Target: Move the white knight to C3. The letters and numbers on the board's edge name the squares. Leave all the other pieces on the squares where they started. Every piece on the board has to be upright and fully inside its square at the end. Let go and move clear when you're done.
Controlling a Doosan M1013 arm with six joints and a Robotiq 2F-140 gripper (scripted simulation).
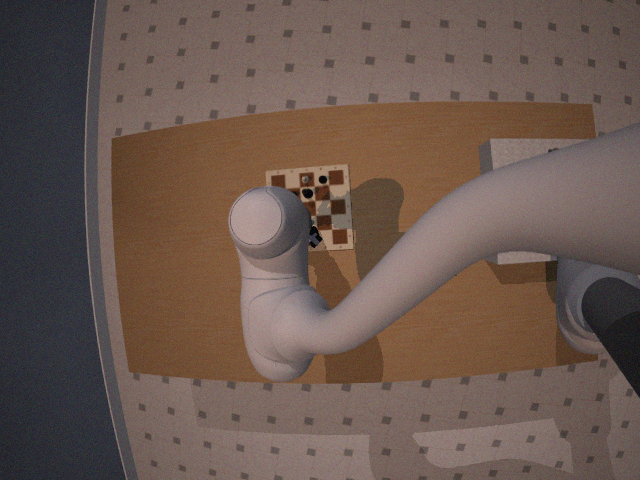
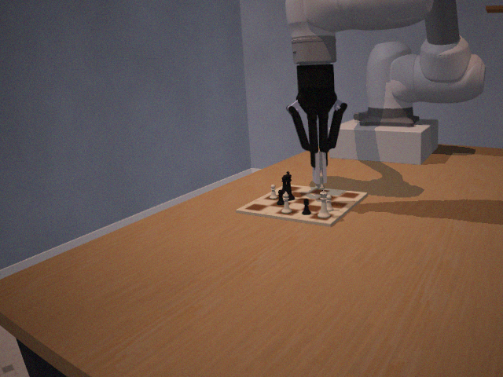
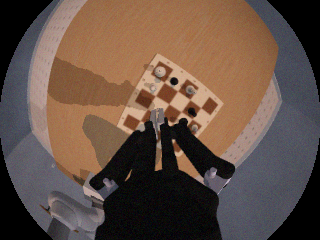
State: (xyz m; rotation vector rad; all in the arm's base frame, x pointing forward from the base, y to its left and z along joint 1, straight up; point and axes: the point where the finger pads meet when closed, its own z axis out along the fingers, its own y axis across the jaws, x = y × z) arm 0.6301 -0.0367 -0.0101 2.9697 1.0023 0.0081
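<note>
My gripper is now 8 cm to the left of the tall black piece and 5 cm above it. From my hand the other things lie so: white piece 8 cm ahead, 6 cm below, 5 cm to the right; chessboard 8 cm below, 4 cm to the right.
</note>
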